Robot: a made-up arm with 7 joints.
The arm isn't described. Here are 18 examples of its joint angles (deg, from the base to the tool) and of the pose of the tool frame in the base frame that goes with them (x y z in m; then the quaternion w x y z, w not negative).
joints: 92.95 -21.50 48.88 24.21 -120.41 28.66 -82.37
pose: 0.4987 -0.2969 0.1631 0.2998 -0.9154 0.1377 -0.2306
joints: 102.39 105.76 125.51 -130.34 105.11 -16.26 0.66
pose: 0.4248 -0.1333 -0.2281 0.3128 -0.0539 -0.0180 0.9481
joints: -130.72 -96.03 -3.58 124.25 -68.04 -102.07 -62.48
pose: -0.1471 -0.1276 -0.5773 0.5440 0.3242 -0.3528 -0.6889
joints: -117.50 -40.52 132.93 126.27 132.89 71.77 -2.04
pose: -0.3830 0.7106 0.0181 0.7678 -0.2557 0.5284 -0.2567
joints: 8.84 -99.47 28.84 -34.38 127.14 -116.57 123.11
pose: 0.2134 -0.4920 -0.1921 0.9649 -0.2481 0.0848 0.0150
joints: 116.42 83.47 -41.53 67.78 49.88 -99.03 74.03
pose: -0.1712 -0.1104 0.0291 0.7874 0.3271 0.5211 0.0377
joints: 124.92 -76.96 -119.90 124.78 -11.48 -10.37 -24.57
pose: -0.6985 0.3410 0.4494 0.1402 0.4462 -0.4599 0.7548
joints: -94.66 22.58 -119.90 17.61 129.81 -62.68 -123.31
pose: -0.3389 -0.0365 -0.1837 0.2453 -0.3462 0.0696 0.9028
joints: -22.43 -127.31 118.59 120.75 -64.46 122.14 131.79
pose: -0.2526 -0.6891 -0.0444 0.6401 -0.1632 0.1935 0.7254
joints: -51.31 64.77 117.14 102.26 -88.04 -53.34 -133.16
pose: 0.1029 -0.2609 0.4184 0.7381 0.0512 0.3087 0.5978
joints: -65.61 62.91 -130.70 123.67 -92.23 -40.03 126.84
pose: -0.2567 0.6154 0.5571 0.2589 -0.0880 0.8704 0.4095
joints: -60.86 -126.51 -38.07 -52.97 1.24 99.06 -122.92
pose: -0.0493 0.0531 -0.1916 0.4957 0.5007 -0.1249 -0.6986
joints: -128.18 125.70 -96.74 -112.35 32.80 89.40 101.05
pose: -0.0446 -0.1594 0.0654 0.4499 -0.4580 0.4478 -0.6223
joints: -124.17 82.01 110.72 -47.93 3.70 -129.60 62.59
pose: 0.4915 0.4748 0.2846 0.7536 0.0963 -0.6496 -0.0299
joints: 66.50 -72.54 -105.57 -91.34 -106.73 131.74 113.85
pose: -0.0080 0.1331 0.8192 0.1389 0.8467 0.2276 -0.4604
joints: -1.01 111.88 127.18 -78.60 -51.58 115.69 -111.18
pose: 0.2055 -0.7247 0.5139 0.6201 -0.5627 0.5239 -0.1558
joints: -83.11 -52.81 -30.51 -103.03 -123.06 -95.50 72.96
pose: -0.2396 1.0332 0.3918 0.5787 0.6446 0.1573 0.4741
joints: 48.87 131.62 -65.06 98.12 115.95 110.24 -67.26
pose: 0.8224 -0.2845 0.3452 0.6049 0.4161 -0.2279 -0.6395
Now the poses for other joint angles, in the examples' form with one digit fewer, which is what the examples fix.
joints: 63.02 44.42 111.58 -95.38 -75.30 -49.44 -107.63
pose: 0.048 -0.598 0.335 0.316 -0.547 -0.761 0.149
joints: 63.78 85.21 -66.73 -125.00 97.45 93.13 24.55
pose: 0.133 -0.034 -0.019 0.015 -0.439 0.235 -0.867
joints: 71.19 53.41 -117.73 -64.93 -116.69 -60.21 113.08
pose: 0.373 -0.097 0.758 0.766 -0.090 -0.617 -0.156
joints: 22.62 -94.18 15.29 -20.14 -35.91 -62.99 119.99
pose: -0.266 -0.521 0.177 0.011 0.036 -0.316 -0.948
